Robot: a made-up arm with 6 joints.
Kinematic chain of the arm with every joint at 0, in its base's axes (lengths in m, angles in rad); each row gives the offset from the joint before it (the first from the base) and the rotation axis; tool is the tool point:
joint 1: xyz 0 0 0.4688 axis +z
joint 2: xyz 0 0 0 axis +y
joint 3: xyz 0 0 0.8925 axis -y
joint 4: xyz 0 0 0 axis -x
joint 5: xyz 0.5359 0 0 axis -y
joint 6: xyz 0 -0.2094 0 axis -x
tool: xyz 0 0 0
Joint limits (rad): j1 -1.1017..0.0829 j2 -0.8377..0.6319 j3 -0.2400..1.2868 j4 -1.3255..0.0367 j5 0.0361..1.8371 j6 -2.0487..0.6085
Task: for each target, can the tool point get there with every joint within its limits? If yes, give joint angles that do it. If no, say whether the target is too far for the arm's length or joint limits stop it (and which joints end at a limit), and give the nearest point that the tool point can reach.
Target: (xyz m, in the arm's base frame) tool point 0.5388 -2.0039 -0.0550
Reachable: no: too far | nearest point 0.3249 -0.9120 0.8306 | short by 1.422 m
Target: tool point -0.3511 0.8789 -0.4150
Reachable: no: joint limits stop it (at a limit: joint 1, joint 2, joint 3, joint 4) | nearest point 0.7182 0.0086 0.6480 | short by 1.741 m
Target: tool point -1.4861 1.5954 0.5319
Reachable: no: too far | nearest point -0.6641 0.7129 1.5178 | short by 1.558 m
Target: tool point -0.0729 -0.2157 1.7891
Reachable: yes | joints -0.9142 -0.2064 0.9240 -0.4404 0.1988 -0.8427
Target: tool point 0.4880 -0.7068 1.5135
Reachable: yes | joints -0.7791 0.3859 1.0380 -0.7012 1.4903 -0.9017
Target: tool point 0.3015 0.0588 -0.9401
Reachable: no: joint limits stop it (at a limit: joint 1, joint 2, joint 3, joint 4) | nearest point 0.7182 0.0086 0.6480 | short by 1.643 m
